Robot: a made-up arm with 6 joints.
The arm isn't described. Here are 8 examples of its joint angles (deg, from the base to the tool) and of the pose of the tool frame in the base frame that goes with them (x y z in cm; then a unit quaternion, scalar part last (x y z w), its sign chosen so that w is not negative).
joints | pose
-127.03 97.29 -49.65 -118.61 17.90 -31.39 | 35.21 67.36 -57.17 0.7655 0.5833 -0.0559 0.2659
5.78 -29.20 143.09 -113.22 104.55 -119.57 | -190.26 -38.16 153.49 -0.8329 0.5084 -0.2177 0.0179
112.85 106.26 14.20 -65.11 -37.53 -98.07 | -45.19 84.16 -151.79 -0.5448 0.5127 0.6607 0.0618
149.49 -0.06 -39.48 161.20 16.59 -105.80 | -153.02 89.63 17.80 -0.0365 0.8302 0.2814 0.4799
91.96 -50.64 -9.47 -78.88 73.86 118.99 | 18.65 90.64 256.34 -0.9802 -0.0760 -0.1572 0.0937
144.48 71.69 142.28 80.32 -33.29 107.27 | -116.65 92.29 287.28 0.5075 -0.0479 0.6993 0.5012
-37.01 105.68 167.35 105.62 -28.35 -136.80 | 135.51 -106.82 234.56 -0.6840 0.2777 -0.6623 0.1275
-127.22 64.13 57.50 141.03 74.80 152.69 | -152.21 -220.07 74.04 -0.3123 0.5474 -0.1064 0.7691
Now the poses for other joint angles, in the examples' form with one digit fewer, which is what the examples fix.
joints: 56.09 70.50 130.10 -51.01 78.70 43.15
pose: 99.6 121.8 269.6 -0.579 0.118 -0.539 0.601
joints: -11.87 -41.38 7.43 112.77 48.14 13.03
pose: 96.5 1.0 275.5 0.263 -0.080 0.319 0.907
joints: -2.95 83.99 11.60 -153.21 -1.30 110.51
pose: 161.9 -9.8 -113.5 -0.750 0.228 0.536 0.313
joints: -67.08 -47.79 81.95 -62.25 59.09 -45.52
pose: -86.9 160.2 252.3 0.148 0.629 0.760 0.068
